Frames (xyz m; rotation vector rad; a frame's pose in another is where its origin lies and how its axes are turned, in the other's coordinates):
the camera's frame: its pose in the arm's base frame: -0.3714 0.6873 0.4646 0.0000 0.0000 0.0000
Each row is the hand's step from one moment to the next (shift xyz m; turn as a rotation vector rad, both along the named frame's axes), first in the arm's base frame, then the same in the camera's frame.
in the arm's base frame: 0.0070 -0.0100 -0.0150 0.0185 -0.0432 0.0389
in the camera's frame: 0.0070 -0.0100 -0.0150 0.0185 -0.0432 0.0389
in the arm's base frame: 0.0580 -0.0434 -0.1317 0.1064 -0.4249 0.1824
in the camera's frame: 0.0580 -0.0434 -0.1317 0.1064 -0.4249 0.1824
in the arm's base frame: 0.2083 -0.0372 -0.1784 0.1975 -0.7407 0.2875
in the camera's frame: 0.2083 -0.0372 -0.1784 0.1975 -0.7407 0.2875
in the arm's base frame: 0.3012 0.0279 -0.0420 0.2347 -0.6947 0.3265
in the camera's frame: 0.3012 0.0279 -0.0420 0.2347 -0.6947 0.3265
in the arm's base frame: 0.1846 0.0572 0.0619 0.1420 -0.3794 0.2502
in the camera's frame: 0.1846 0.0572 0.0619 0.1420 -0.3794 0.2502
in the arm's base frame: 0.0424 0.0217 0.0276 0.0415 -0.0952 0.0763
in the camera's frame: 0.0424 0.0217 0.0276 0.0415 -0.0952 0.0763
